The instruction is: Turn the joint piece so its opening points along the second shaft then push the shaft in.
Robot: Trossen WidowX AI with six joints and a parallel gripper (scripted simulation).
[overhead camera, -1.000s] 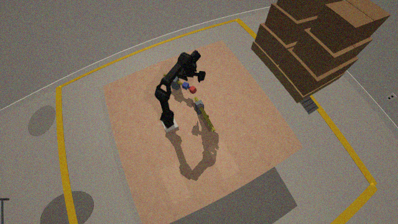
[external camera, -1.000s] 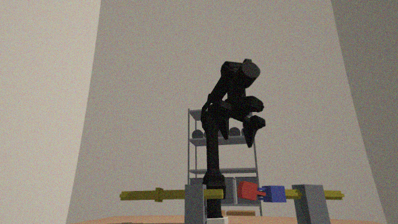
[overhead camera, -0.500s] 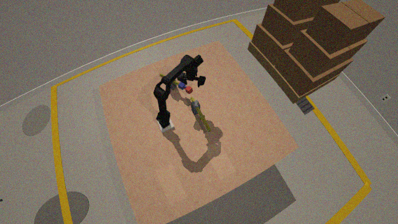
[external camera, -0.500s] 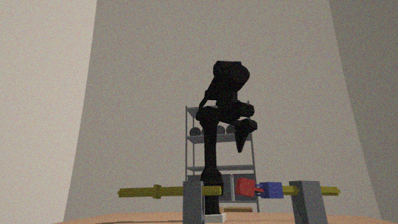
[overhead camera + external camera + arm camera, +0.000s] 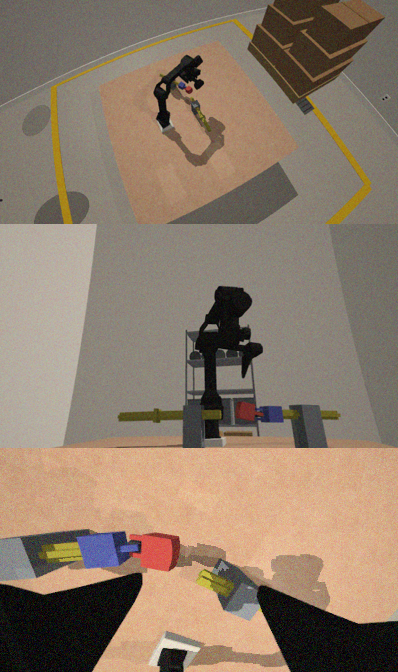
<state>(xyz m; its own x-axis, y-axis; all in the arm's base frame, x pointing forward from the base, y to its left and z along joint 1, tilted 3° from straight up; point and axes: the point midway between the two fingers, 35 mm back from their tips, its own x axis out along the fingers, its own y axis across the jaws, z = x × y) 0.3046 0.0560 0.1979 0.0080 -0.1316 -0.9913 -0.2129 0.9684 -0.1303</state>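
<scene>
Right now the red joint piece is 1 cm behind my gripper tip, 5 cm to the left of it and 9 cm below it.
</scene>
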